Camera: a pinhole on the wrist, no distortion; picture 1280 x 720 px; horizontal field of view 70.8 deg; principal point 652.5 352.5 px. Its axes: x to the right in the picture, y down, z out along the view. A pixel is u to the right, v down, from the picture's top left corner.
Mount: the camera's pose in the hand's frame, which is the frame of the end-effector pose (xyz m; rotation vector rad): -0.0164 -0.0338 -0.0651 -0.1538 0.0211 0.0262
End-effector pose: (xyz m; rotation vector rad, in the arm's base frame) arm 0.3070 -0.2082 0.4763 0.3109 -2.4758 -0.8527
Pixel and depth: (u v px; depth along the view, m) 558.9 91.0 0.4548
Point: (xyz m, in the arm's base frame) 0.1424 -0.0561 0.1213
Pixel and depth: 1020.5 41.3 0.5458
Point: -0.1365 -0.1358 0.1411
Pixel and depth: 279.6 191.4 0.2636
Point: 0.3026 -0.0929 0.2648
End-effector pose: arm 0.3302 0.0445 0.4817 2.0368 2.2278 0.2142
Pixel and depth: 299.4 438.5 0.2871
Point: 0.4143 -0.0705 0.2734
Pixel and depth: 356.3 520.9 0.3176
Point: 0.4538 -0.0589 0.2554
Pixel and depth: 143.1 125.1 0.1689
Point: 0.3085 -0.0642 0.3625
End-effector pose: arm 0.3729 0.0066 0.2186 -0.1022 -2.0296 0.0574
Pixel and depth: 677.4 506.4 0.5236
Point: -0.0156 0.1436 0.0171
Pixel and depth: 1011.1 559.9 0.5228
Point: -0.0902 0.1974 0.1903
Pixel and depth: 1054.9 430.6 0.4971
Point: -0.0885 0.1193 0.2172
